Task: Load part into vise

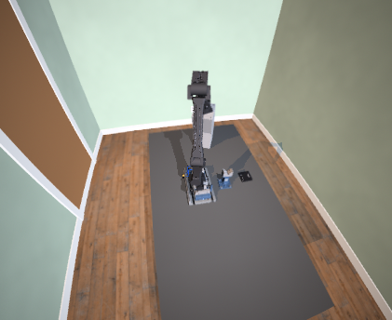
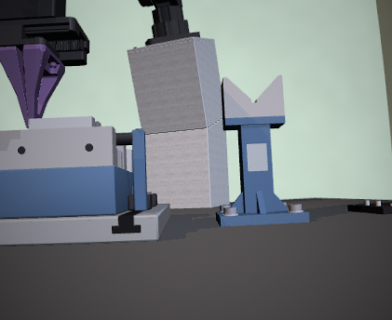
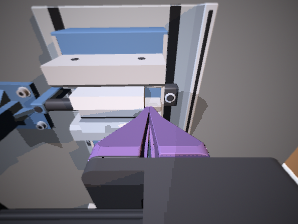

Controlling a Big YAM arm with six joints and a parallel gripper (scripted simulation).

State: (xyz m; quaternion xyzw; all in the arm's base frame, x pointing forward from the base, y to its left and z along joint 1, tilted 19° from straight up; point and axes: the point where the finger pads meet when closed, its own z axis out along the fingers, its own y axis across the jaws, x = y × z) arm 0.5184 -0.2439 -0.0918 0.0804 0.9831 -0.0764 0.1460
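Right now my hand is 1 cm short of the part, 3 cm to the right of it and 1 cm above it. The rest, counted from my hand: dark work stop rod 2 cm ahead, 8 cm to the left, 2 cm below; then moving jaw 3 cm behind, 4 cm to the left, 3 cm below; then fixed jaw 4 cm ahead, 3 cm to the left, 3 cm below.
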